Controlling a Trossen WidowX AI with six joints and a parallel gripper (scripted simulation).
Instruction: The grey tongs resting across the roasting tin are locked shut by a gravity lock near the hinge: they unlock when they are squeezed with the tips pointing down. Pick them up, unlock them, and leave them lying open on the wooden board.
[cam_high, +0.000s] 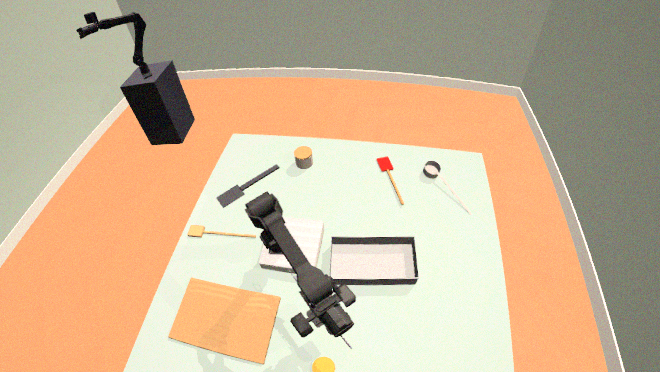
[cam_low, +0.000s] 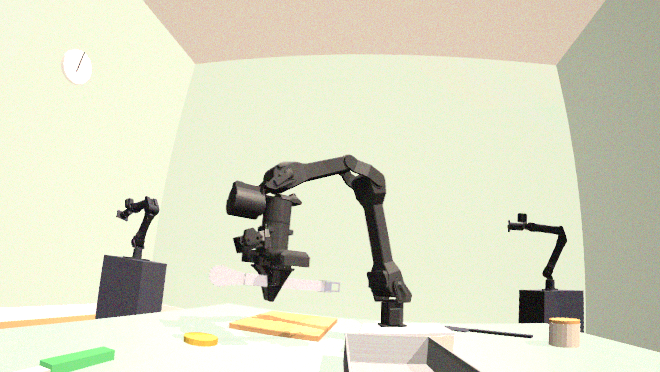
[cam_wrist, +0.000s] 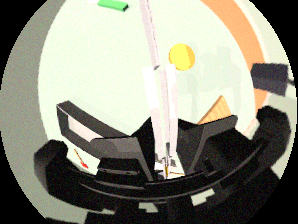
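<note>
Right now my gripper tip is 36 cm past the wooden board and 10 cm above it. From my gripper tip the other things lie so: roasting tin 15 cm ahead, 24 cm to the left, 8 cm below; then yellow disc 1 cm behind, 14 cm to the right, 10 cm below; then red spatula 24 cm ahead, 66 cm to the left, 10 cm below.
</note>
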